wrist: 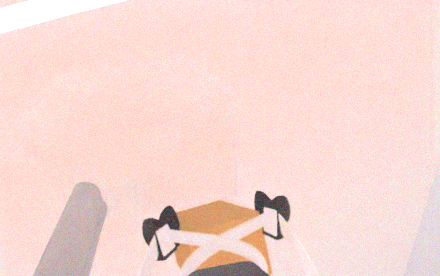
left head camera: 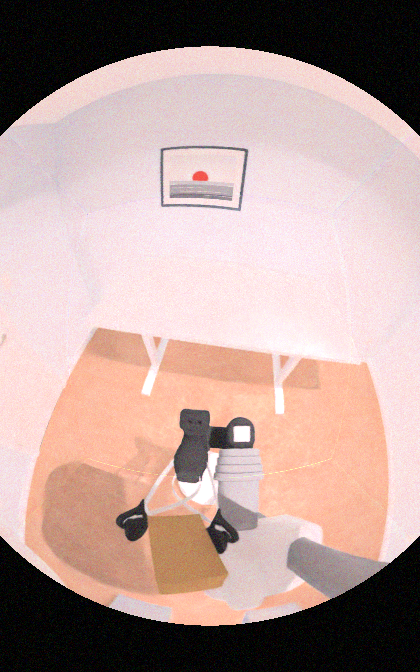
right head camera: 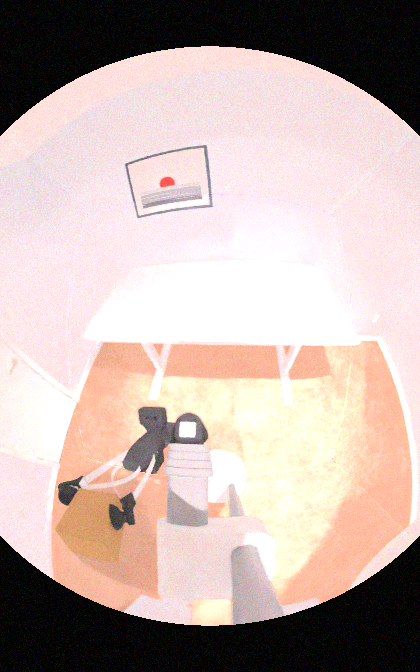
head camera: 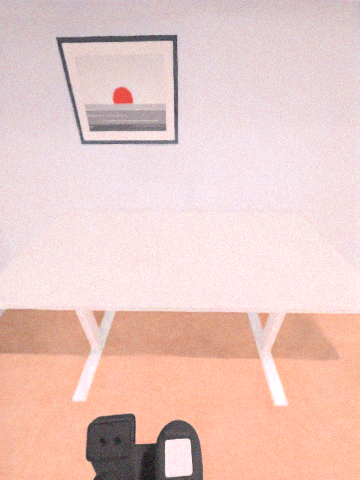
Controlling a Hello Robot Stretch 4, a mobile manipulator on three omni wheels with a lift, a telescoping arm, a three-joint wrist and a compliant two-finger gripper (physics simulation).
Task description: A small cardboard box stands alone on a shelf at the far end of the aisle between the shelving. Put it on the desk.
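Places are measured from the robot's base along level axes (x ahead, y left, z up), in centimetres.
Pixels of known places: gripper, fingertip midpoint: (wrist: 215,213).
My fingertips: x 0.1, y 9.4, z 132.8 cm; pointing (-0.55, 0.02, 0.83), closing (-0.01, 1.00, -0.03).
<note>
Behind a point stands the place of what it marks.
The small brown cardboard box (left head camera: 187,552) (right head camera: 92,525) (wrist: 220,212) @[x 1.1, y 9.8, z 131.9 cm] is held between the two black fingertips of my gripper (left head camera: 177,530) (right head camera: 95,502) (wrist: 215,213) @[x 0.1, y 9.4, z 132.8 cm], which is shut on it. The box hangs above the floor, near the robot's base. The white desk (head camera: 185,265) @[x 80.3, y -6.4, z 92.2 cm] (left head camera: 220,305) (right head camera: 220,305) stands against the wall in front, beyond the gripper and the box. Its two pale legs show below the top. In the head camera view the wrist shows at the bottom, and the box and fingertips do not show.
A framed picture with a red sun (head camera: 122,95) @[x 139.2, y 20.9, z 155.5 cm] (left head camera: 200,177) (right head camera: 167,182) hangs on the wall above the desk. Orange floor (head camera: 185,380) @[x 74.1, y -6.5, z -2.8 cm] (left head camera: 215,400) lies between the robot and the desk. A pale door (right head camera: 30,405) shows at the left in the right head camera view.
</note>
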